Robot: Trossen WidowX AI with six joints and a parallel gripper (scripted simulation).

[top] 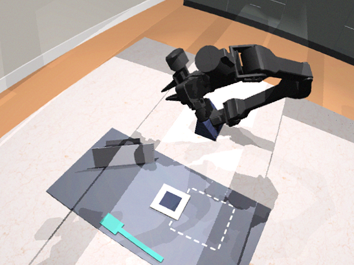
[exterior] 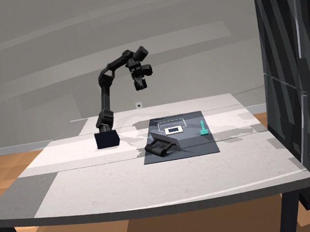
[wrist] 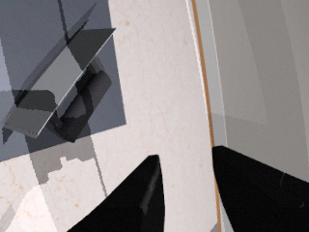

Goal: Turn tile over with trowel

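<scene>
The mat is 31 cm below my gripper tip, 13 cm ahead of it and 9 cm to the left of it. Also, from my gripper tip: tile (29 cm below, 12 cm to the left, 10 cm ahead); then teal trowel (29 cm below, 27 cm ahead, 8 cm to the left).
</scene>
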